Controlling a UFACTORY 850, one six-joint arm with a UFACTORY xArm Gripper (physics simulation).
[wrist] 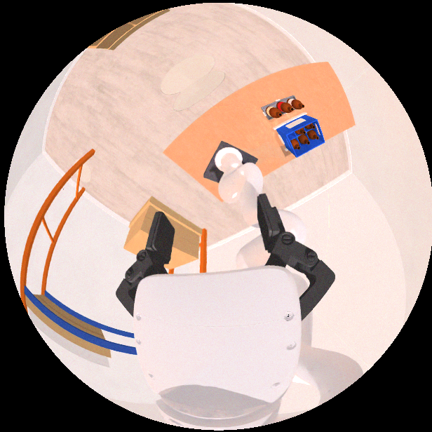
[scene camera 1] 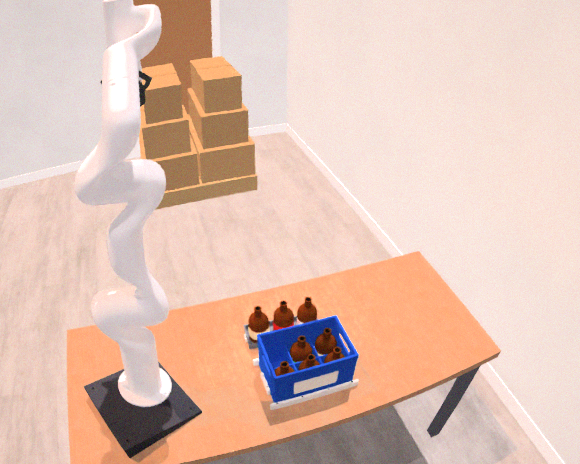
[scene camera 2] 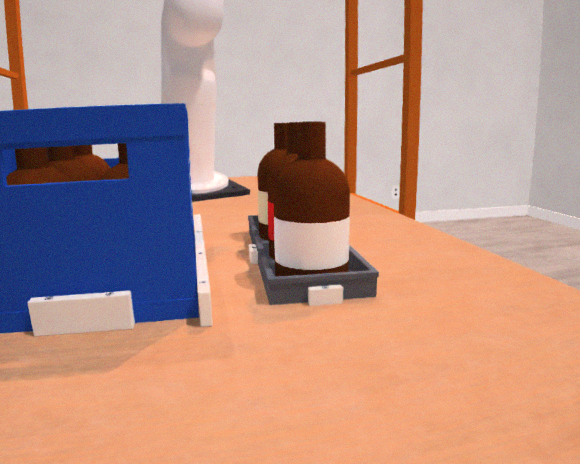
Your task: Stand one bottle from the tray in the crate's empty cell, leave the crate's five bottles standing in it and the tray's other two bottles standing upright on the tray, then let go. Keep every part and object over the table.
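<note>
The blue crate (scene camera 1: 285, 390) (scene camera 2: 100, 225) (wrist: 312, 148) stands upright on the table with five brown bottles in it. Its empty cell (scene camera 1: 277, 353) is in the row beside the tray, at the robot's end. The grey tray (scene camera 1: 252, 344) (scene camera 2: 290, 289) holds three upright brown bottles: cream-labelled (scene camera 1: 258, 321) (wrist: 273, 111), red-labelled (scene camera 1: 283, 316) (wrist: 284, 106) and white-labelled (scene camera 1: 307, 311) (scene camera 2: 311, 240), the last farthest from the robot base. My gripper (wrist: 210, 212) is open and empty, high above and away from the bottles. In scene camera 1 the arm partly hides it.
White strips (scene camera 1: 315, 395) (scene camera 2: 82, 312) border the crate's foot on the table (scene camera 1: 400, 310) (scene camera 2: 350, 380). The robot stands on a black base plate (scene camera 1: 130, 435). Stacked cartons (scene camera 1: 222, 127) stand on the floor behind. An orange rack (scene camera 2: 412, 100) (wrist: 37, 220) stands beyond the table.
</note>
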